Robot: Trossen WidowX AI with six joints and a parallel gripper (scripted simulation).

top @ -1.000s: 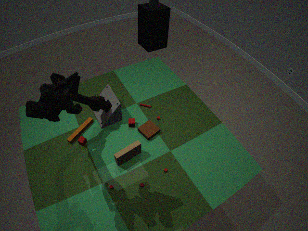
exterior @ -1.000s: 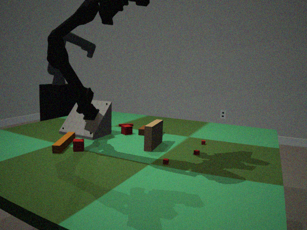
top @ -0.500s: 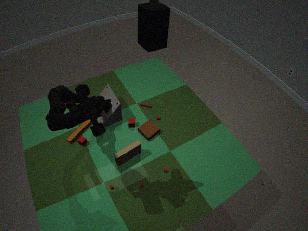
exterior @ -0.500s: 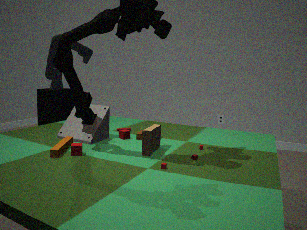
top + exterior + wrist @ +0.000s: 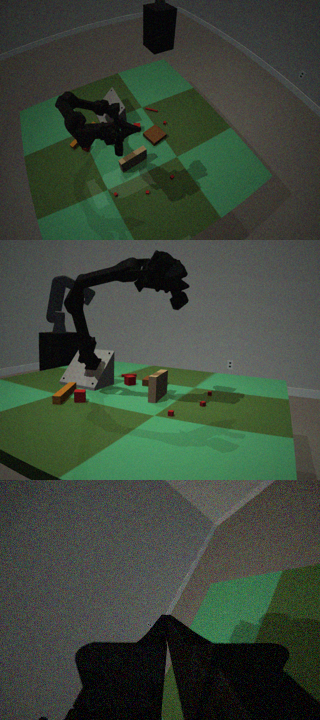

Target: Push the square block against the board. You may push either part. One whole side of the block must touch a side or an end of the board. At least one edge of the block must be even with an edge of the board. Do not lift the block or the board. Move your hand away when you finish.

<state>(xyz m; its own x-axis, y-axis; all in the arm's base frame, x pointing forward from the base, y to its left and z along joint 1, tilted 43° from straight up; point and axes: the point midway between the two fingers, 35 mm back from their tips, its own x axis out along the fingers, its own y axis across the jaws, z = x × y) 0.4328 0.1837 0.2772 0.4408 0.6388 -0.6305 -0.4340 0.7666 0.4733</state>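
My gripper tip is now 380 mm above the board, 100 mm past it and 10 mm to the left of it. From my gripper tip the other things lie so: square block 420 mm below, 200 mm behind, 190 mm to the left; red stick 430 mm below, 390 mm behind, 280 mm to the left; orange bar 420 mm below, 420 mm behind, 190 mm to the right.
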